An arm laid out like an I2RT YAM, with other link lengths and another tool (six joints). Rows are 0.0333 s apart.
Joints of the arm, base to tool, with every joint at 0 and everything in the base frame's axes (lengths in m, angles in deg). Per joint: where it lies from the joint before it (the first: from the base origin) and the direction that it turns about. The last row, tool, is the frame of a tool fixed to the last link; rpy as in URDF.
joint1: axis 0 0 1 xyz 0.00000 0.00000 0.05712
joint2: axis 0 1 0 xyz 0.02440 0.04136 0.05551
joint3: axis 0 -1 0 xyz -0.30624 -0.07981 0.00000
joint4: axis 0 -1 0 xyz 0.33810 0.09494 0.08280
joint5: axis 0 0 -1 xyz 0.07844 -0.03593 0.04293
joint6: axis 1 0 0 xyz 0.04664 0.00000 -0.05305
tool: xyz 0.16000 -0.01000 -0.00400 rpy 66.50 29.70 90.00
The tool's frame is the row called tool.
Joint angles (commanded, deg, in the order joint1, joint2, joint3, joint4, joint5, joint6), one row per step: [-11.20 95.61 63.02 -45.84 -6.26 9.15]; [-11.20 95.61 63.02 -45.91 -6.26 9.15]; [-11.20 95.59 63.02 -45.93 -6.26 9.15]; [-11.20 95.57 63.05 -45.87 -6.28 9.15]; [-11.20 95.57 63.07 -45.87 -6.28 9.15]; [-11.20 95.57 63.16 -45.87 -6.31 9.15]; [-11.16 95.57 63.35 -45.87 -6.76 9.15]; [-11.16 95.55 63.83 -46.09 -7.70 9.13]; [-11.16 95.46 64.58 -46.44 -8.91 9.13]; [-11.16 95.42 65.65 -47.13 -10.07 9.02]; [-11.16 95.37 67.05 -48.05 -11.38 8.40]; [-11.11 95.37 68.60 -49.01 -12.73 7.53]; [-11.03 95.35 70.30 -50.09 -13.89 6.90]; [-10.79 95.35 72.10 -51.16 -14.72 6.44]
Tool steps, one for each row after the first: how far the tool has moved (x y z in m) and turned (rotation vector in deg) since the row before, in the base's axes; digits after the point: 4 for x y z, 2 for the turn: [-0.0003 0.0001 -0.0001 0.01 0.07 0.00]; [-0.0001 0.0000 0.0001 0.00 0.00 0.00]; [0.0005 0.0000 0.0004 0.00 -0.11 0.00]; [0.0001 0.0000 0.0001 0.00 -0.02 0.00]; [0.0006 0.0000 0.0006 0.01 -0.09 0.01]; [0.0016 0.0016 0.0013 0.40 -0.27 0.13]; [0.0028 0.0029 0.0034 0.84 -0.45 0.22]; [0.0041 0.0036 0.0057 1.06 -0.71 0.26]; [0.0044 0.0034 0.0073 1.00 -0.64 0.36]; [0.0054 0.0036 0.0097 0.99 -0.85 0.90]; [0.0059 0.0041 0.0105 0.94 -0.97 1.20]; [0.0058 0.0036 0.0116 0.80 -0.96 0.96]; [0.0059 0.0037 0.0121 0.51 -0.96 0.89]
